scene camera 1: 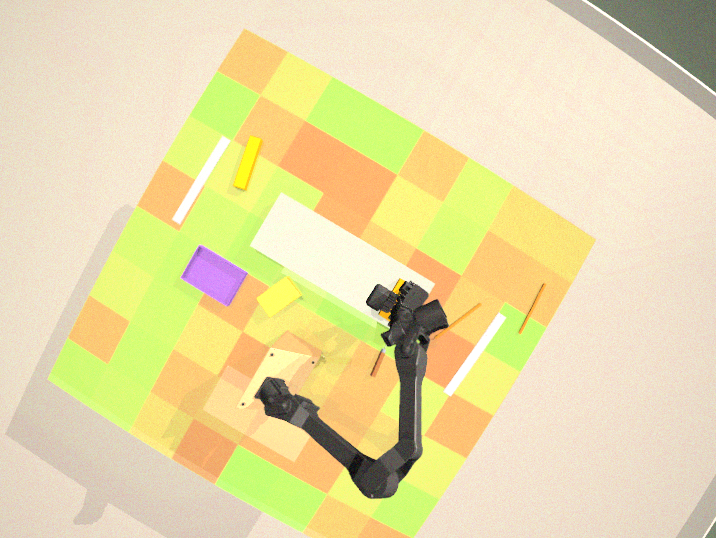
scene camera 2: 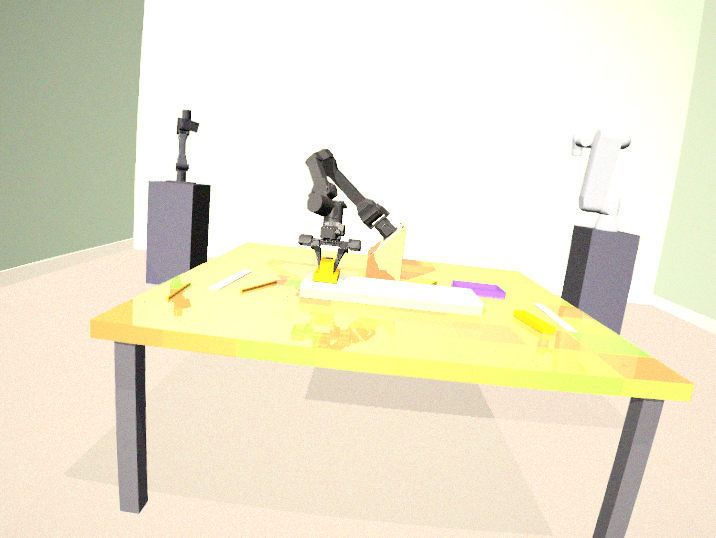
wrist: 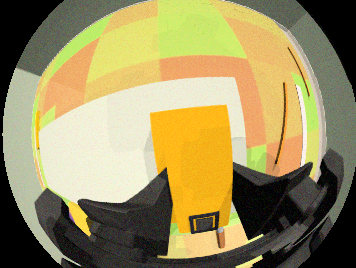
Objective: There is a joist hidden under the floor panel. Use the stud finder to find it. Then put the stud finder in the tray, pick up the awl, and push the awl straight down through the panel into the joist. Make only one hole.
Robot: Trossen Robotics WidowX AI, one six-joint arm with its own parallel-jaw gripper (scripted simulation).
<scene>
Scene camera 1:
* my gripper: 401, 300
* yellow bar: 254, 143
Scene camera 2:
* my gripper: 327, 271
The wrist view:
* my gripper: 196, 166
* stud finder: 194, 144
</scene>
